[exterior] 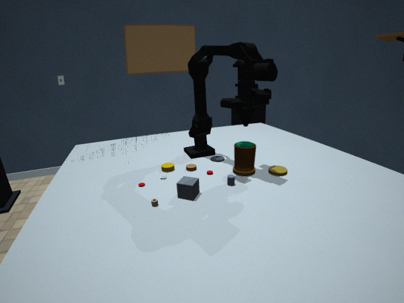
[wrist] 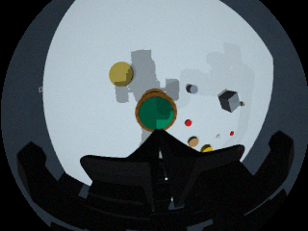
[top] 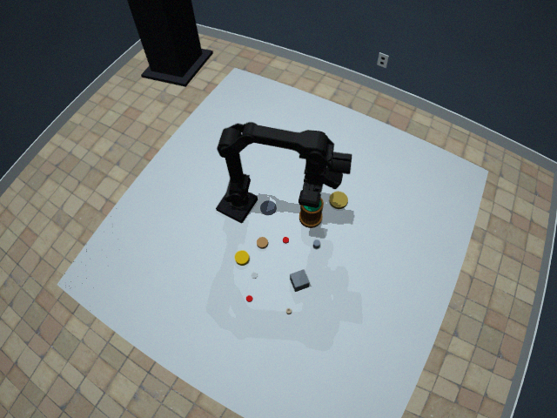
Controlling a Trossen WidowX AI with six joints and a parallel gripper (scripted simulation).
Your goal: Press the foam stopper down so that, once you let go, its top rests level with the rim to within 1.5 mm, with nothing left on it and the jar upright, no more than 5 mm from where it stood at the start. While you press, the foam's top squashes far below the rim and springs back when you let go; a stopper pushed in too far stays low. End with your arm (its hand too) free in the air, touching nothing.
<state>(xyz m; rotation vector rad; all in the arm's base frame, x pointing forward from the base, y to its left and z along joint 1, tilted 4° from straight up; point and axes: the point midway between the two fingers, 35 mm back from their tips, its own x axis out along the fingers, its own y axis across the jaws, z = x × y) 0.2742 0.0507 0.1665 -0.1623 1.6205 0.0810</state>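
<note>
My hand is 11 cm above the green foam stopper. From my hand the other things lie so: small grey cylinder 6 cm ahead, 10 cm to the right, 19 cm below; red button 5 cm behind, 12 cm to the right, 20 cm below; olive disc 7 cm ahead, 10 cm to the left, 20 cm below.
</note>
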